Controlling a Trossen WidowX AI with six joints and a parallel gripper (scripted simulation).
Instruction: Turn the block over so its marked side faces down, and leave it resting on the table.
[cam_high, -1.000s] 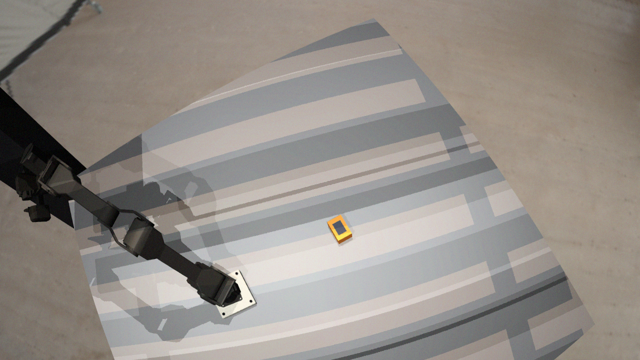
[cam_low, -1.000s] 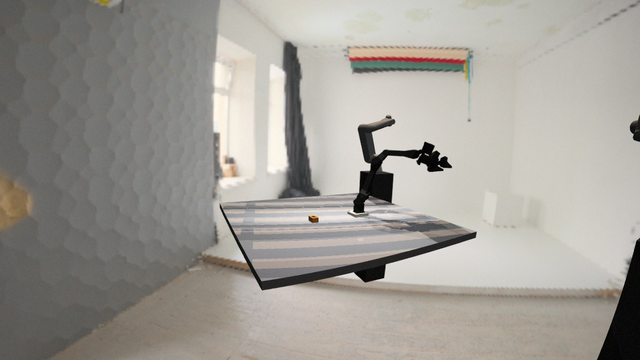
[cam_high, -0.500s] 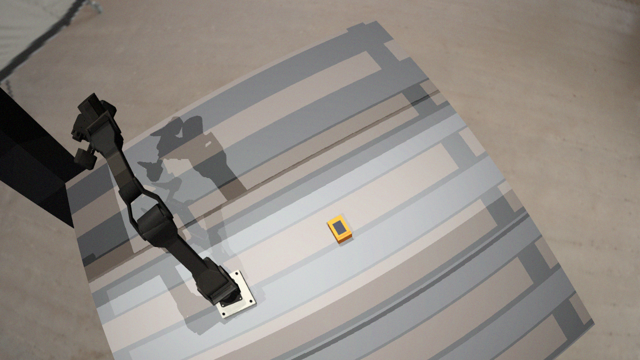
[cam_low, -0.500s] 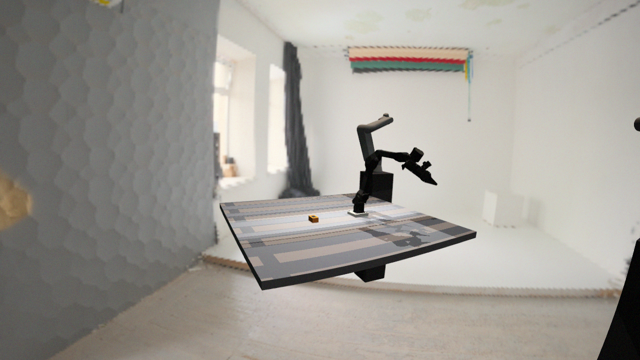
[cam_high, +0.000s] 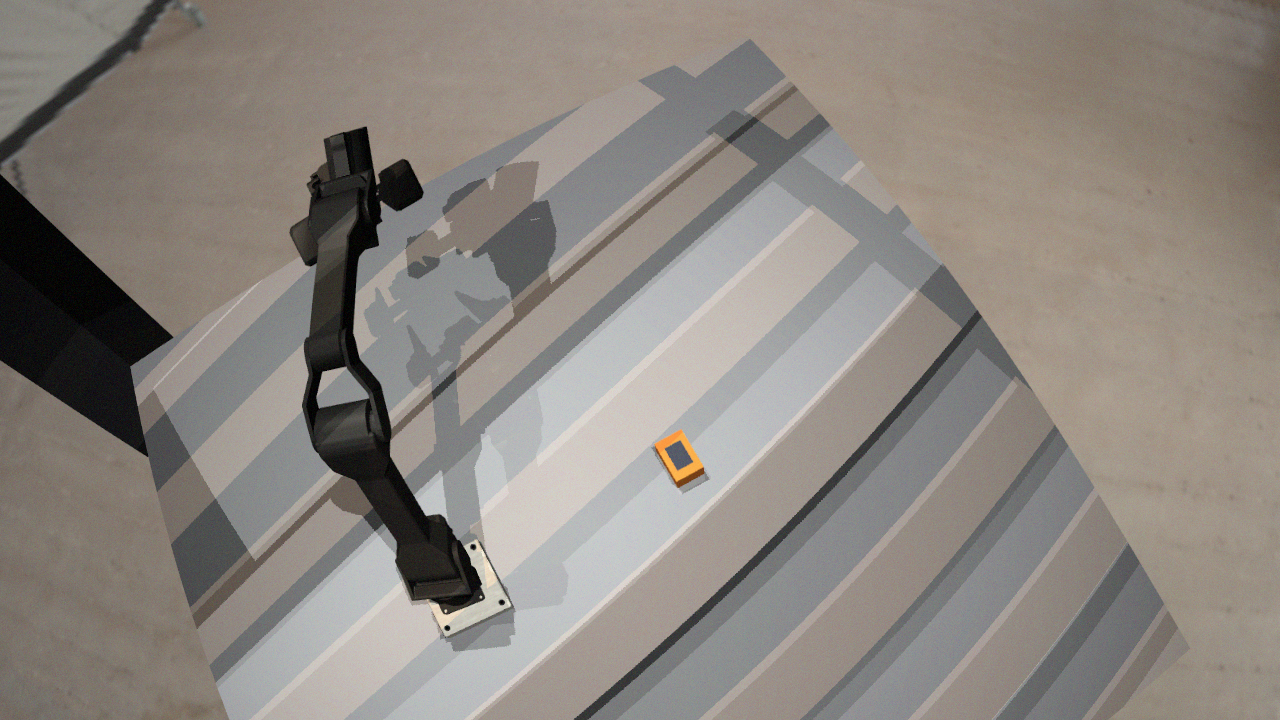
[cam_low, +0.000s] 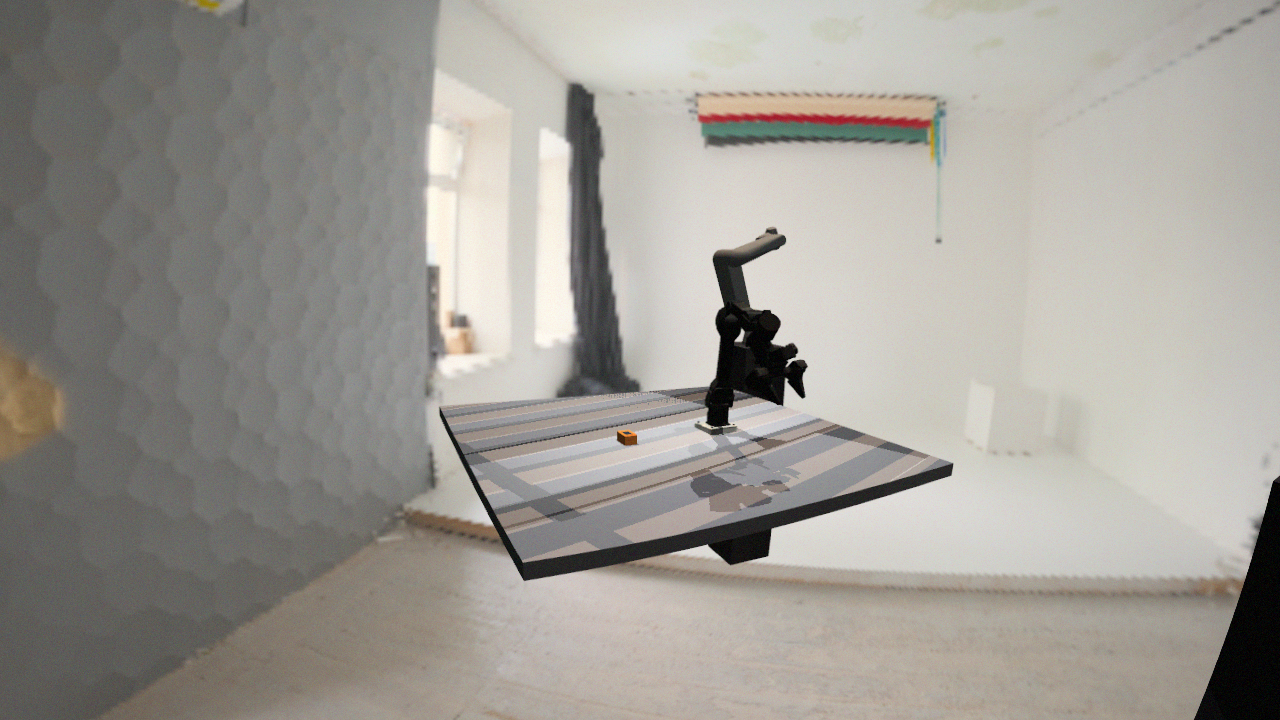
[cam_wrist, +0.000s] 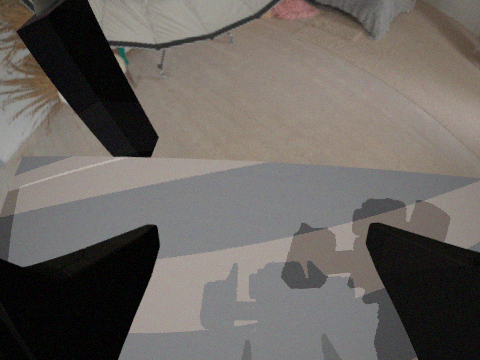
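Now: gripper tip 270 mm short of the orange block, 450 mm to the left of it and 190 mm above it.
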